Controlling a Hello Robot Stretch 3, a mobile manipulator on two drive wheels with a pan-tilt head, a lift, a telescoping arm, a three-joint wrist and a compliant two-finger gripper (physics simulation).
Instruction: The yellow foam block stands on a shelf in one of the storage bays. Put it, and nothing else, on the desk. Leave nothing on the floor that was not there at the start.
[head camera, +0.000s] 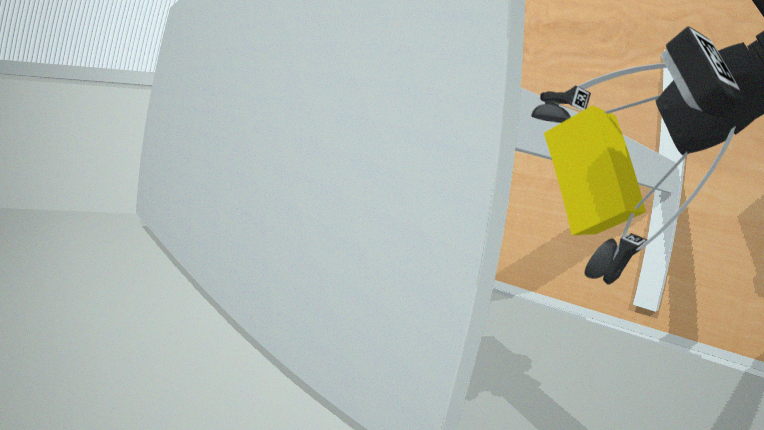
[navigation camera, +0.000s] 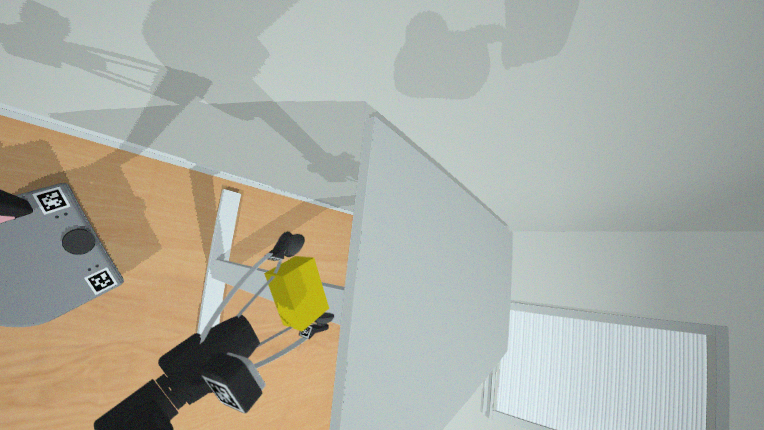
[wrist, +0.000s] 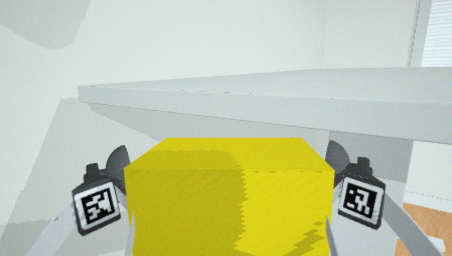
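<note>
The yellow foam block is held in the air between the two fingertips of my gripper, which is shut on it. The grey desk has nothing visible on the part of its top that shows. In the head and navigation views the block appears beside the desk's long edge, over the wooden floor and desk foot, apart from the top. In the wrist view the desk's edge runs across beyond and above the block. The storage bays do not show.
The desk's white foot bar stands on the wooden floor. My base is at the left of the navigation view. A wall runs along the desk's end, and a window with blinds is beyond it.
</note>
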